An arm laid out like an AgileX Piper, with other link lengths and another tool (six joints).
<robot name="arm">
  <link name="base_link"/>
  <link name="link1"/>
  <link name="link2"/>
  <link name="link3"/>
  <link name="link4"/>
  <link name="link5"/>
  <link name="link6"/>
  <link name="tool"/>
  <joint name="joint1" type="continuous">
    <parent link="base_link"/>
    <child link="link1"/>
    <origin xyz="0 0 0.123" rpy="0 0 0"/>
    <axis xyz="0 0 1"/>
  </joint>
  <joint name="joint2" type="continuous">
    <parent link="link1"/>
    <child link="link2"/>
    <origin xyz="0 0 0" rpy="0 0 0"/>
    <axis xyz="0 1 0"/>
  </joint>
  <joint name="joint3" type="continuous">
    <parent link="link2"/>
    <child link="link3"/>
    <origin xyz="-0.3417 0 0.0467" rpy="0 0 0"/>
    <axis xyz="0 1 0"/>
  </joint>
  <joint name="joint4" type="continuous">
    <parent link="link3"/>
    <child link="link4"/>
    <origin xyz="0.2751 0 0.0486" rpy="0 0 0"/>
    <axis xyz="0.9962 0 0.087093"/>
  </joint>
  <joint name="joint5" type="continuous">
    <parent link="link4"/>
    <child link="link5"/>
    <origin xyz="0 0 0" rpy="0 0 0"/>
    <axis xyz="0 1 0"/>
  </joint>
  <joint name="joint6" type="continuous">
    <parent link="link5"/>
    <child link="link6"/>
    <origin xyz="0.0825 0 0.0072" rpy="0 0 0"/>
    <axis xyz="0.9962 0 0.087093"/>
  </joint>
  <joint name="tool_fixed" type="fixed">
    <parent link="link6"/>
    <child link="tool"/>
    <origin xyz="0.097 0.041 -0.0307" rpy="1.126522 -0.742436 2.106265"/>
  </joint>
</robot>
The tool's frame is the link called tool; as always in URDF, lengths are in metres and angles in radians. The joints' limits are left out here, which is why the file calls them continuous.
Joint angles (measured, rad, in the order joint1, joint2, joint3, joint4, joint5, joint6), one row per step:
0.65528 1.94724 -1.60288 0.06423 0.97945 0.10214
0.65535 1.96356 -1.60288 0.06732 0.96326 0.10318
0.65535 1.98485 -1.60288 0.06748 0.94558 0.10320
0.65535 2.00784 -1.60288 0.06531 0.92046 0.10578
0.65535 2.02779 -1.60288 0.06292 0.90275 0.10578
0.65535 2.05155 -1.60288 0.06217 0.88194 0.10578
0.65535 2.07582 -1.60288 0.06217 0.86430 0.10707
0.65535 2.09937 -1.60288 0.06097 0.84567 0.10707
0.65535 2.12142 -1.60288 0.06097 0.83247 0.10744
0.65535 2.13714 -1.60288 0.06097 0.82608 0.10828
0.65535 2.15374 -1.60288 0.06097 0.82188 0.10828
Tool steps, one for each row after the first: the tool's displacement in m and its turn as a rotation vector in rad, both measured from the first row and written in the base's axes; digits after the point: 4 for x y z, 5 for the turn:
0.0030 0.0029 -0.0071 0.00228 0.00203 -0.00275
0.0067 0.0057 -0.0168 -0.00009 0.00482 -0.00396
0.0116 0.0089 -0.0274 -0.00026 0.00222 -0.00733
0.0150 0.0110 -0.0368 -0.00374 0.00242 -0.00764
0.0188 0.0136 -0.0480 -0.00648 0.00408 -0.00860
0.0218 0.0159 -0.0596 -0.01058 0.00941 -0.01084
0.0249 0.0179 -0.0710 -0.01485 0.01237 -0.01143
0.0268 0.0193 -0.0818 -0.02047 0.01926 -0.01250
0.0277 0.0199 -0.0895 -0.02615 0.02673 -0.01363
0.0281 0.0202 -0.0979 -0.03387 0.03645 -0.01384

